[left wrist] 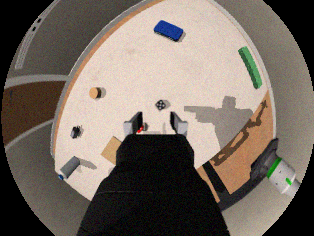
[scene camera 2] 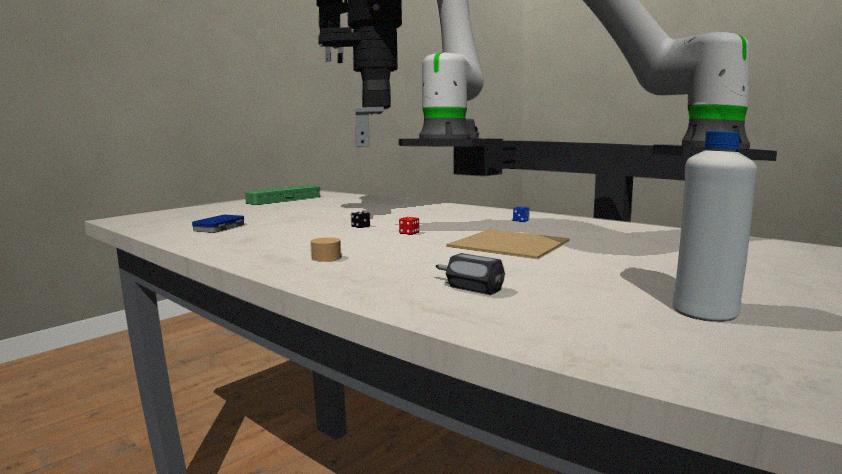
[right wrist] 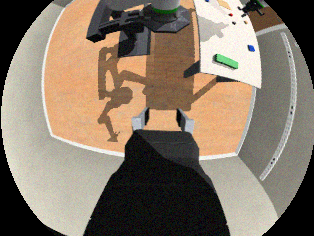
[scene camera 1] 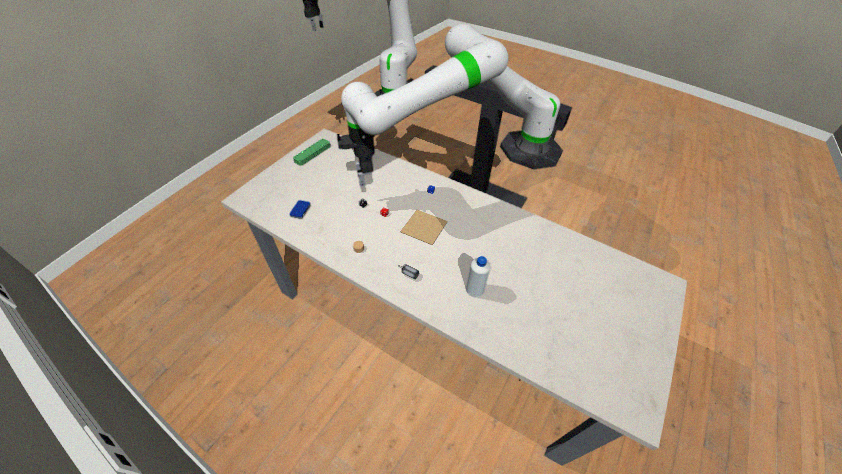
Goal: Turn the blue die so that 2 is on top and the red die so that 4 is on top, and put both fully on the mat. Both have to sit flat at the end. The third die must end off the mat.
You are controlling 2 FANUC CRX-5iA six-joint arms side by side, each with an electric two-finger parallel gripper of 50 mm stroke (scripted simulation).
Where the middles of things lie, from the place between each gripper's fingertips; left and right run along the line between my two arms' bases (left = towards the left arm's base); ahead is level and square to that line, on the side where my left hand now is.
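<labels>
Taking it from my left hand (scene camera 2: 362, 146), there's the tan mat (scene camera 2: 533, 246), which is 4 cm behind it, 27 cm to the left of it and 16 cm below it. The dark screwdriver-like tool (scene camera 2: 480, 274) is 19 cm ahead of that same left hand, 34 cm to the left of it and 14 cm below it, and then there's a white bottle (scene camera 2: 719, 188), 12 cm ahead of the hand, 57 cm to the left of it and 8 cm below it.
As for my right hand, it's 56 cm short of the tan mat, 100 cm to the right of it and 44 cm above it. The dark screwdriver-like tool is 78 cm ahead of my right hand, 107 cm to the left of it and 42 cm below it.
</labels>
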